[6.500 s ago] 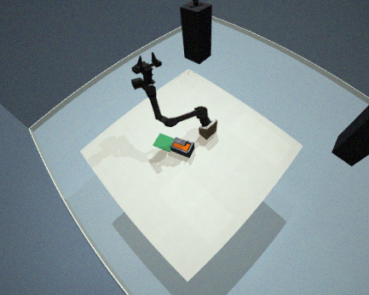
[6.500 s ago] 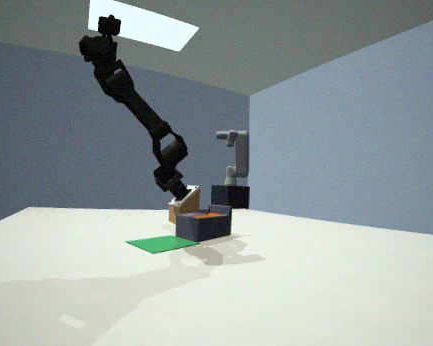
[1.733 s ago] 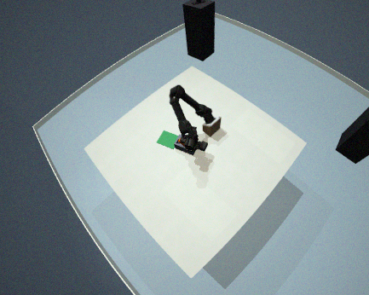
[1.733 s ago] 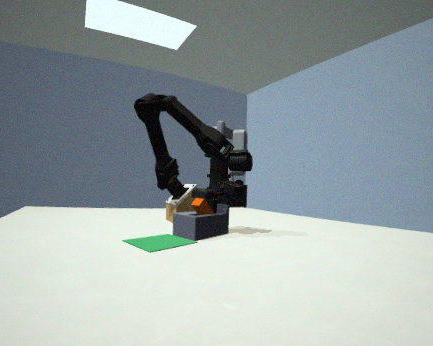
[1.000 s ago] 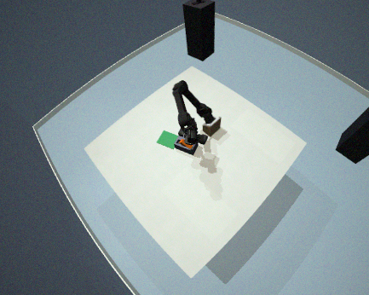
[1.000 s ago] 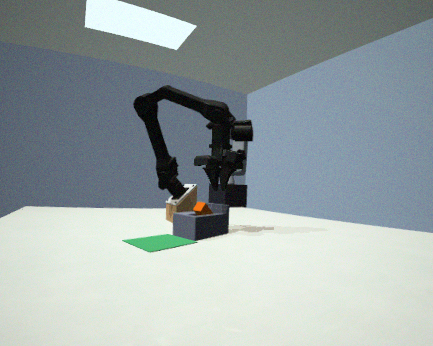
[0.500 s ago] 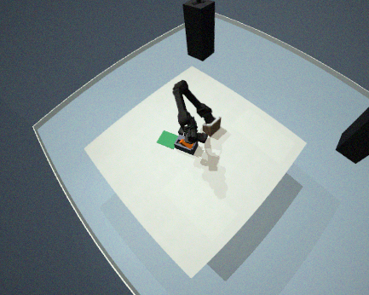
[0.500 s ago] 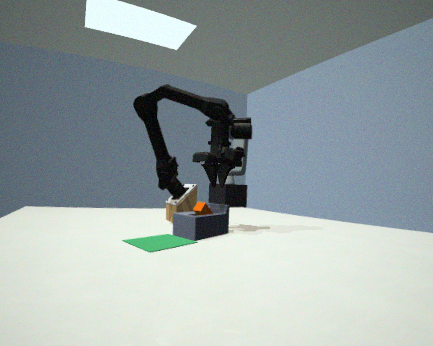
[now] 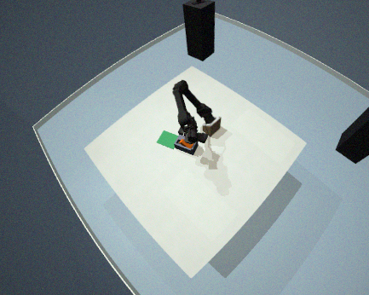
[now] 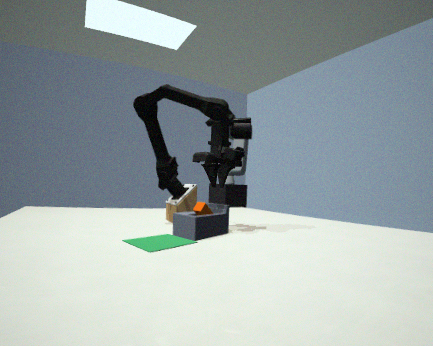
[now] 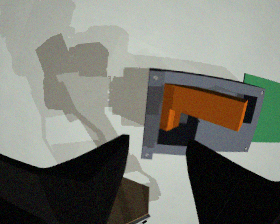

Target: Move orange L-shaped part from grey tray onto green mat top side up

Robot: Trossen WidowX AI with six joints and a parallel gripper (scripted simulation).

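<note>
Now: the orange L-shaped part 100 mm below my gripper tip, 40 mm to the right of it and 10 mm ahead of it. The rest, counted from my gripper tip: green mat 210 mm to the right, 160 mm below, 50 mm ahead.
</note>
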